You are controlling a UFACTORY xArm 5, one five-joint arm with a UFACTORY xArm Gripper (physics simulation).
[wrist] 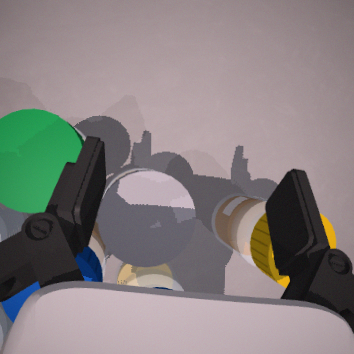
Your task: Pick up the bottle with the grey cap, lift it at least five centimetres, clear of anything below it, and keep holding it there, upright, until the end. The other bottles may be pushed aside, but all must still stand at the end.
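Places are measured from the arm's base along level axes (x right, y back, z down), in centimetres.
Pixels of known places: gripper, fingertip midpoint: [193,173].
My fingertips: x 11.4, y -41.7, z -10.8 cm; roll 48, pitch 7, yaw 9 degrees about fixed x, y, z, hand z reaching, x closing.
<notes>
For each thing: its top centre in the pictures, then the offset to it from my fingertips. "spot": a spot on its surface instead. Level surfaces: height alone.
- bottle with the grey cap, top centre: [147,219] dx -2.0, dy +2.6, dz +2.1 cm
- green-capped bottle, top centre: [30,160] dx -8.0, dy -0.6, dz +2.1 cm
- blue-capped bottle, surface spot: [91,265] spot: dx -5.1, dy +5.1, dz +2.4 cm
- yellow-capped bottle, top centre: [303,250] dx +8.1, dy +5.2, dz +2.1 cm
- table, surface height: dz +12.6 cm
The bottle with the grey cap [147,225] is seen from almost straight above in the wrist view. Its round cap hides nearly all of its body. It lies in the gap between the two fingers, nearer the left finger, and part of the cap is in shadow. My gripper [193,173] is wide open and holds nothing. Whether the fingertips are above or beside the cap in height is hard to tell.
A green-capped bottle [35,160] is left of the left finger. A blue-capped bottle [91,265] shows behind that finger. A yellow-capped bottle [261,240] is partly behind the right finger. Another bottle [145,275] shows at the gripper body's edge. Shadows fall on the table [200,75].
</notes>
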